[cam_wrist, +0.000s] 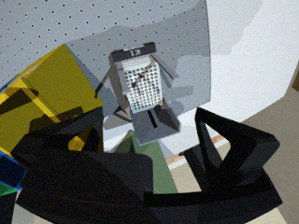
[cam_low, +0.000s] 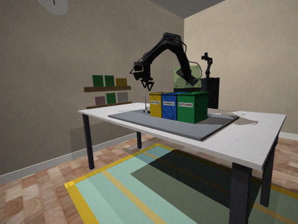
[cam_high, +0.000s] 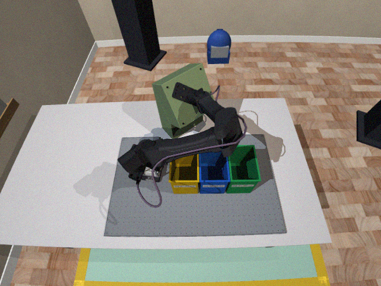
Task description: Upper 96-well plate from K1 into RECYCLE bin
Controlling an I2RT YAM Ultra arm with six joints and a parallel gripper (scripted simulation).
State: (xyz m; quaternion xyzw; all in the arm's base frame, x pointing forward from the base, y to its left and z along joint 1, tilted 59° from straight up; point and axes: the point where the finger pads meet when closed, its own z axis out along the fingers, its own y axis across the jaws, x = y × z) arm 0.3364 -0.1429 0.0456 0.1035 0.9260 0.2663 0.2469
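The white 96-well plate lies 18 cm below my hand, 7 cm behind it and 4 cm to the right of it. Round my hand: blue bin 26 cm to the left, 13 cm below, 13 cm behind; green returns bin 38 cm to the left, 19 cm behind, 13 cm below; yellow recycle bin 14 cm to the left, 13 cm below, 8 cm behind.
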